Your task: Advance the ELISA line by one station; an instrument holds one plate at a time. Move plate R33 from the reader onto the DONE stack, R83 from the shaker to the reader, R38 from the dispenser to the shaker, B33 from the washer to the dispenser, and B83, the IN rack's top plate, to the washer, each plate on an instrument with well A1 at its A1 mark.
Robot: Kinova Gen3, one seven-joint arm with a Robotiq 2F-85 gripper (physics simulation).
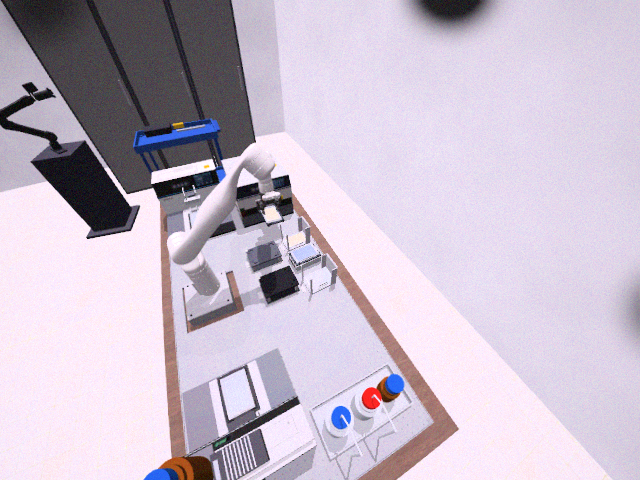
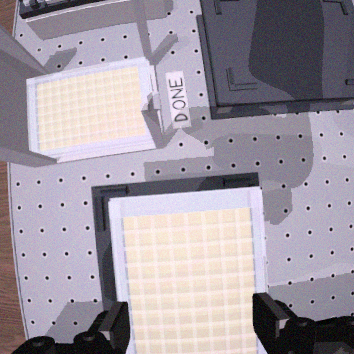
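Seen in the pictures: gripper, fingertip midpoint: (image 1: 270, 212) (image 2: 190, 314); arm's base at its link origin: (image 1: 210, 287).
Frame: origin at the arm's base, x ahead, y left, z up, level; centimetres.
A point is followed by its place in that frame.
Note:
My gripper (image 1: 270, 207) {z 7.1, x 34.8, y 36.4 cm} (image 2: 190, 314) {z 7.1, x 34.8, y 36.4 cm} is open, its two fingers on either side of a plate with pale yellow wells (image 1: 271, 214) {z 6.9, x 34.9, y 35.0 cm} (image 2: 190, 260) {z 6.9, x 35.1, y 33.5 cm}. That plate sits on a dark carrier (image 2: 101, 255) {z 5.3, x 40.3, y 34.1 cm} in front of a black-fronted instrument; its label does not show. Another yellow-welled plate (image 1: 296, 239) {z -3.9, x 45.8, y 22.2 cm} (image 2: 90, 107) {z -3.8, x 45.0, y 22.5 cm} lies between the upright guides beside the DONE label (image 2: 178, 99) {z -5.5, x 36.7, y 20.6 cm}. A plate with bluish wells (image 1: 305, 253) {z 1.2, x 47.2, y 6.4 cm} sits beyond that stack. A pale plate (image 1: 238, 393) {z 2.0, x 10.0, y -47.3 cm} lies on the large near instrument. The other plates' names cannot be read.
Near the DONE guides stand a dark grey block (image 1: 264, 255) {z -1.0, x 26.7, y 12.9 cm} (image 2: 285, 55) {z -1.0, x 27.2, y 16.8 cm} and a black block (image 1: 279, 283) {z 0.3, x 31.2, y -7.1 cm}. Another upright-guided rack (image 1: 329, 264) {z 2.4, x 56.4, y -4.6 cm} stands at the right. Bottles stand in a tray (image 1: 316, 423) {z -2.7, x 32.9, y -62.2 cm} at the near right. A blue cart (image 1: 178, 138) is behind the table.

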